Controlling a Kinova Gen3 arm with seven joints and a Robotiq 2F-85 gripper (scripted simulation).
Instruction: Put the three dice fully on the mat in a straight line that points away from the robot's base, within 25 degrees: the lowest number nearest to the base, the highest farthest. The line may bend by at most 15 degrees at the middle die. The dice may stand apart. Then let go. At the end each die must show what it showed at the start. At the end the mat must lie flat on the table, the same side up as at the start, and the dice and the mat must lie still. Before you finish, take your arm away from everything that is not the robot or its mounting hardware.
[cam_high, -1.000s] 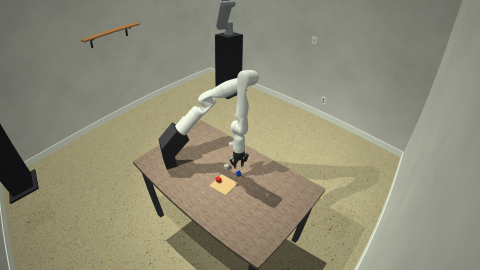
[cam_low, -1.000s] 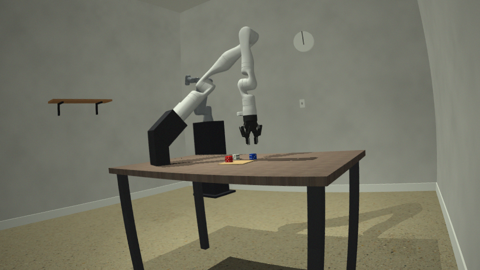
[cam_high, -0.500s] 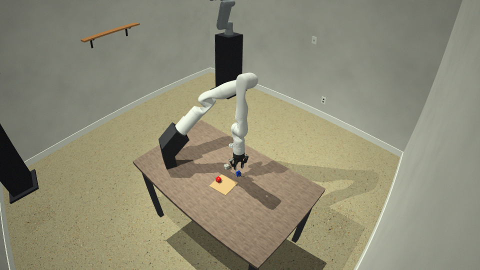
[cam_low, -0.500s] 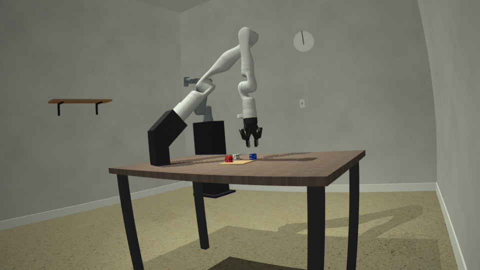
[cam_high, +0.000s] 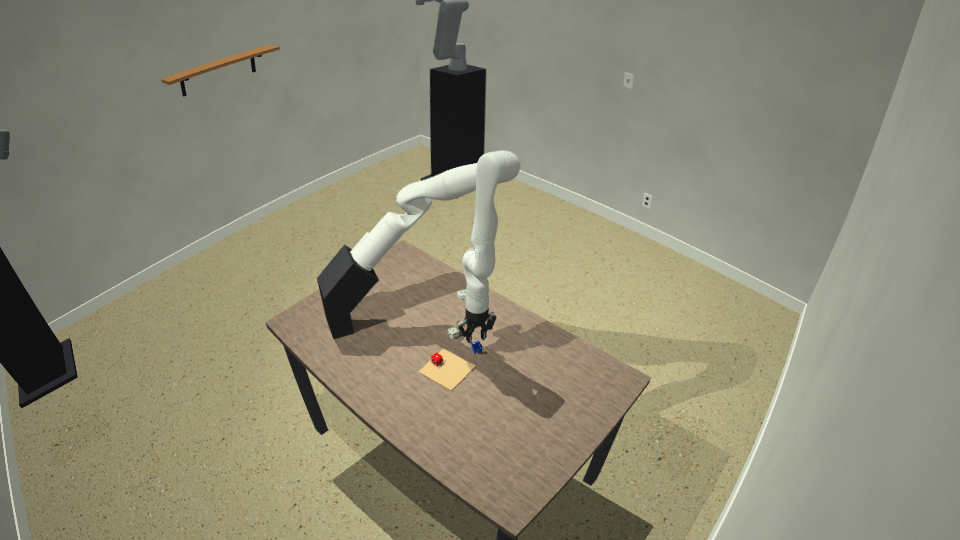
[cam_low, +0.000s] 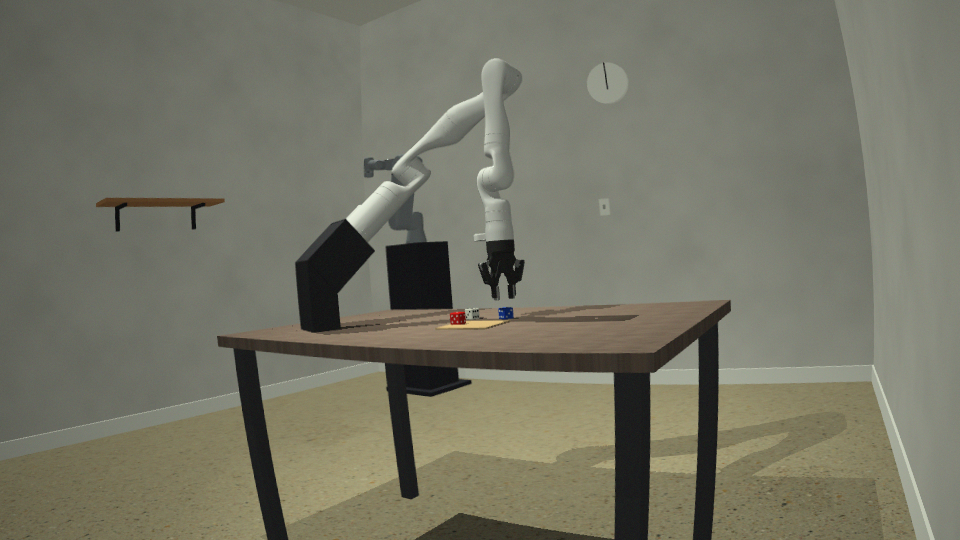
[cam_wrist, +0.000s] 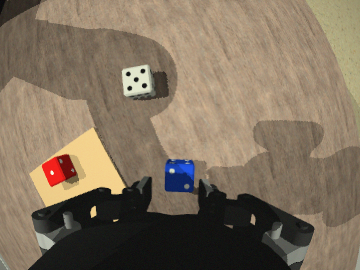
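Right now my hand is 5 cm above the blue die. Round my hand: tan mat 13 cm to the right, 7 cm below; red die 5 cm behind, 14 cm to the right, 5 cm below; white die 11 cm behind, 5 cm below.
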